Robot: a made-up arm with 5 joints.
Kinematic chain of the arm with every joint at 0, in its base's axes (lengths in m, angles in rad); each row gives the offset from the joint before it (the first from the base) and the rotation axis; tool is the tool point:
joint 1: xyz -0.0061 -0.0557 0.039 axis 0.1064 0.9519 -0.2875
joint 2: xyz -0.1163 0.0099 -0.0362 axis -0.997 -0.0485 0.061
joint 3: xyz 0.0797 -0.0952 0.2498 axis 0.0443 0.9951 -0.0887
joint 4: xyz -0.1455 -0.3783 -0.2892 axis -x
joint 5: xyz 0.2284 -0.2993 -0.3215 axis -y
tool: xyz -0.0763 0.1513 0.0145
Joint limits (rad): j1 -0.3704..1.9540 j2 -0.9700..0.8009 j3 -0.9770..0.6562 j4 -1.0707..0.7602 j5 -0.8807..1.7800
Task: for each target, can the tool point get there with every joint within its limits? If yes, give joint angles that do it. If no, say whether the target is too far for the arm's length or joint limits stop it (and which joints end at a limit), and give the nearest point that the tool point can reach.
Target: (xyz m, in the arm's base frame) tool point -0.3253 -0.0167 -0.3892
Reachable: yes | joints 0.5678 -0.7894 0.0331 -0.8550 -0.6221
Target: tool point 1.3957 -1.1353 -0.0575
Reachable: no: too far | nearest point 0.6596 -0.7126 -0.0839 | short by 0.849 m
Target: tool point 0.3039 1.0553 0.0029
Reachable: no: joint limits stop it (at a limit: joint 1, joint 2, joint 4, joint 5) | nearest point -0.1902 0.3246 0.2418 | short by 0.914 m
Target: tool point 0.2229 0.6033 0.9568
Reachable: no: joint limits stop it (at a limit: joint 1, joint 2, joint 3) | nearest point -0.1798 0.3084 0.5528 | short by 0.642 m
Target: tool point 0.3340 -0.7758 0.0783
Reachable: yes | joints 0.0145 0.4006 -0.5772 0.2588 0.6440
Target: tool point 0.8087 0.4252 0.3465
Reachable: no: joint limits stop it (at a limit: joint 1, joint 2, joint 3, joint 4, joint 5) | nearest point 0.4606 -0.0884 0.3133 | short by 0.621 m
